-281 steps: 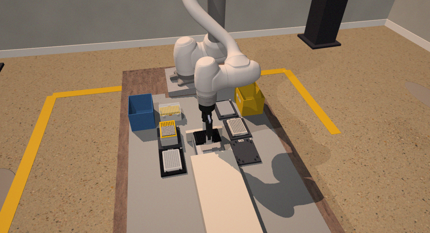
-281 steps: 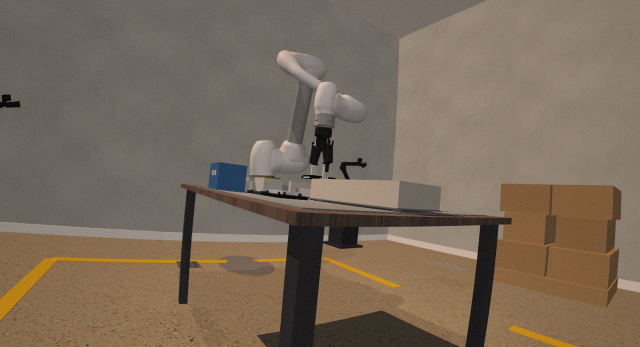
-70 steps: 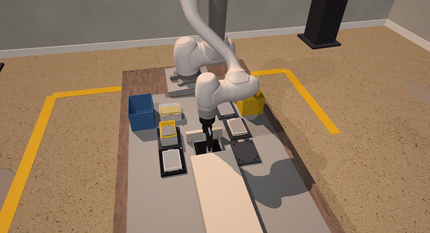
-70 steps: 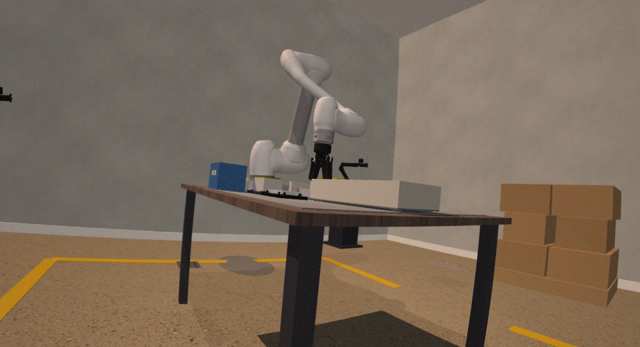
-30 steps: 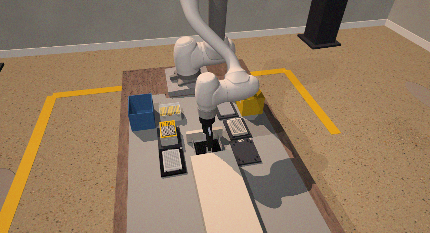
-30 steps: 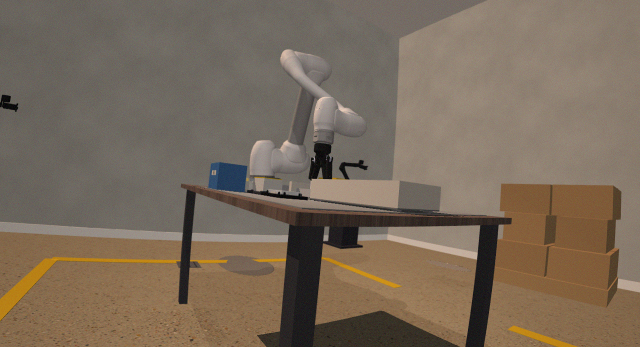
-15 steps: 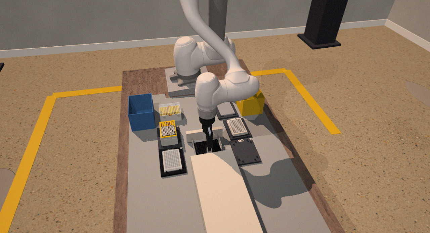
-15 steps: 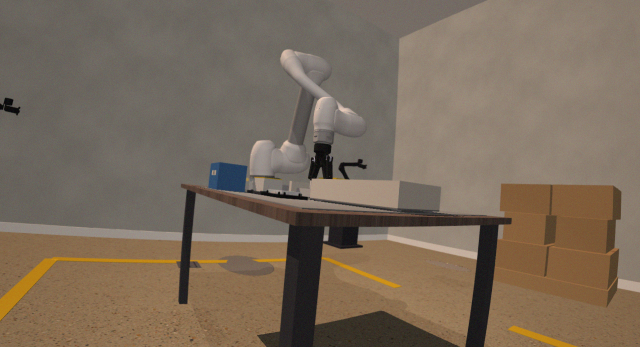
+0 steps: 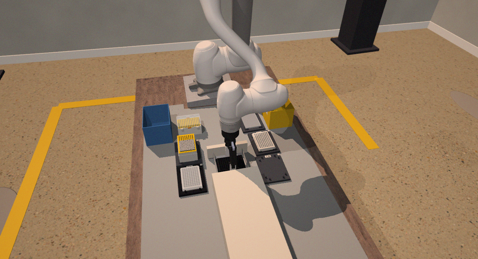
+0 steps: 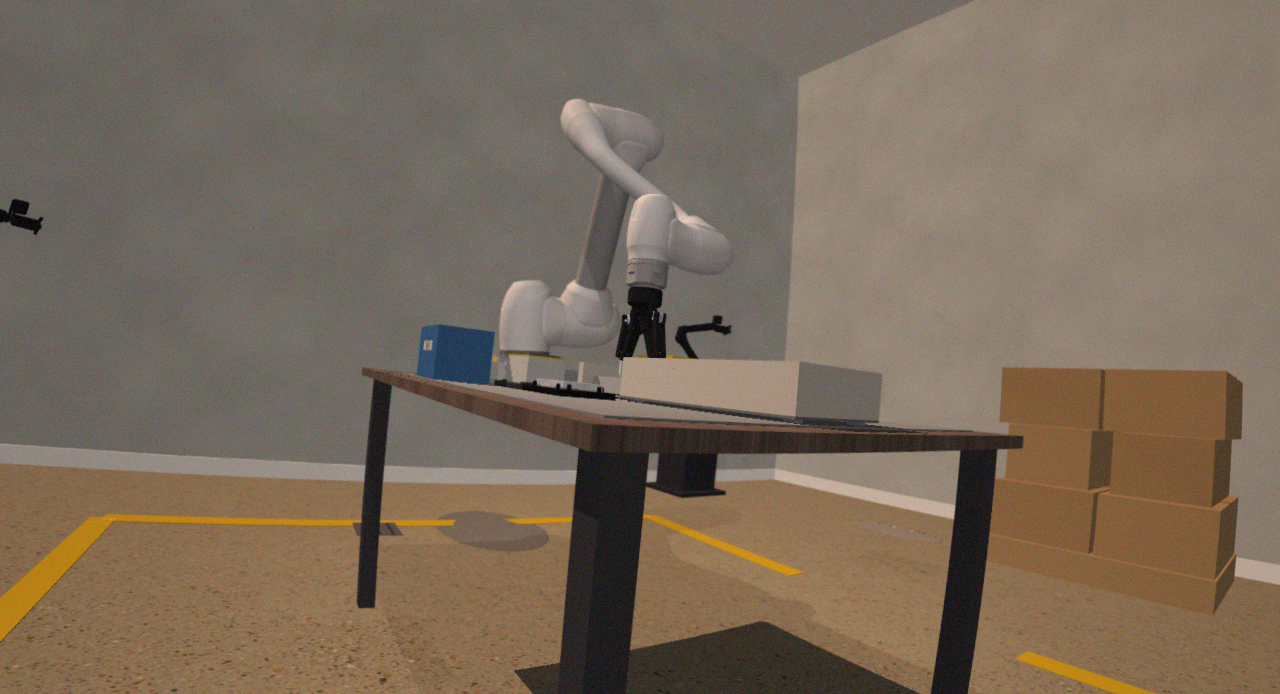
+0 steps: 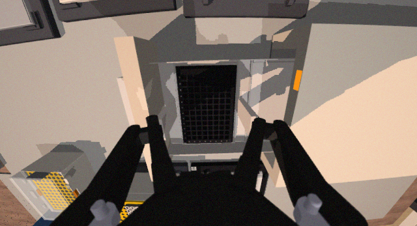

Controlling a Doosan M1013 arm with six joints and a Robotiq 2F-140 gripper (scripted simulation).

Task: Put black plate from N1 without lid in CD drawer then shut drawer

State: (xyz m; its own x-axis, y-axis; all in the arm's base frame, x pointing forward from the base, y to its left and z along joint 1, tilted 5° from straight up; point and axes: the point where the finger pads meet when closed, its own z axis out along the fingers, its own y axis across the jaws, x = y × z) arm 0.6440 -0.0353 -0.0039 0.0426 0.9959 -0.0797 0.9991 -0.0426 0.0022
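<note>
Now: the black plate 20 mm below my hand. The rest, counted from my hand: work nest N1: 180 mm to the left, 60 mm ahead, 30 mm below; cooler CD: 170 mm ahead, 10 mm to the right, 10 mm below; drawer: 40 mm ahead, 20 mm below.
</note>
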